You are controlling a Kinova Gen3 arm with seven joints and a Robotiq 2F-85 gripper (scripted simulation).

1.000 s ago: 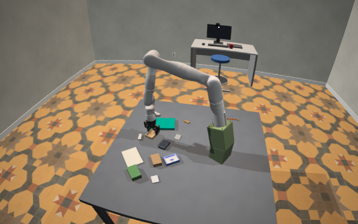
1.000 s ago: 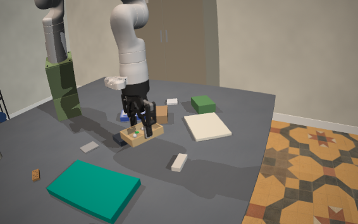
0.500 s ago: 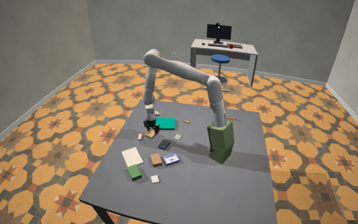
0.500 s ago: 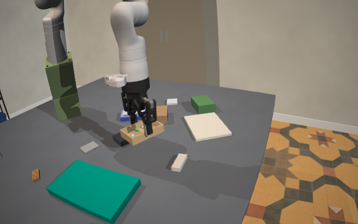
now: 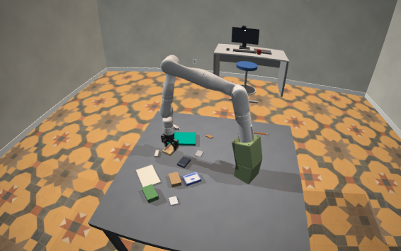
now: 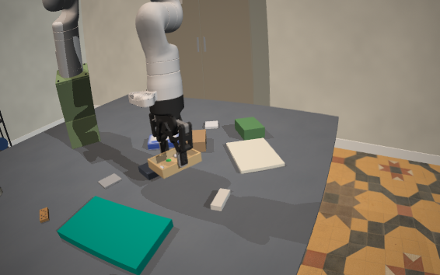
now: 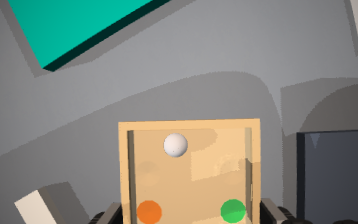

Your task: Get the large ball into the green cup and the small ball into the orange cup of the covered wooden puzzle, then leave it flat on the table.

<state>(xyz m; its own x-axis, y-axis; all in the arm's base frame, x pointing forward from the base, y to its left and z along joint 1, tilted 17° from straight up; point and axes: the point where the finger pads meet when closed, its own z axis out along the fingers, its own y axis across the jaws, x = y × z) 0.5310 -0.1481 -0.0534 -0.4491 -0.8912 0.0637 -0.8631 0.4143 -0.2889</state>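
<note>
Right now my hand is 20 mm above the covered wooden puzzle. The rest, counted from my hand: small white block 120 mm ahead, 80 mm below, 20 mm to the right; then dark blue block 100 mm behind, 80 mm below, 60 mm to the left; then grey tile 200 mm behind, 90 mm below, 40 mm to the right.
</note>
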